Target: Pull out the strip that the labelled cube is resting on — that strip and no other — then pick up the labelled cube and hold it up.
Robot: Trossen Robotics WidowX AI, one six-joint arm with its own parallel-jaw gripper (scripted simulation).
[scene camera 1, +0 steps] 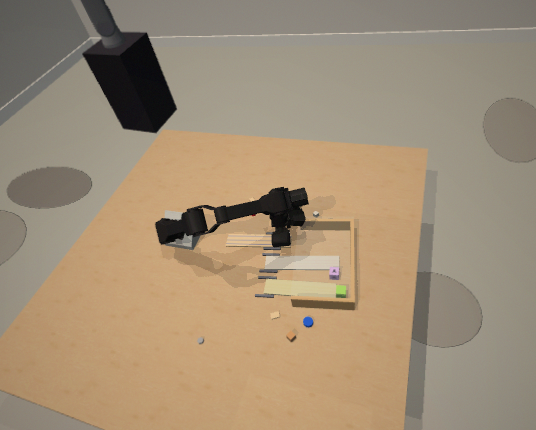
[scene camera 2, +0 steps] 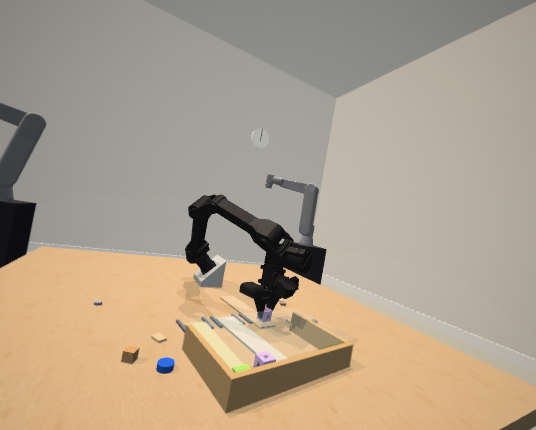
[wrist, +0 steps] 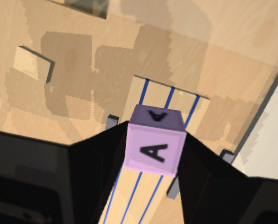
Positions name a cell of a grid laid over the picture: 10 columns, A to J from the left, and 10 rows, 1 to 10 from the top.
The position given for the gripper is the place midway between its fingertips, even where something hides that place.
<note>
In view: the gripper (scene camera 2: E8).
The gripper is seen too in scene camera 1 (scene camera 1: F6) and in the wrist view (wrist: F6).
</note>
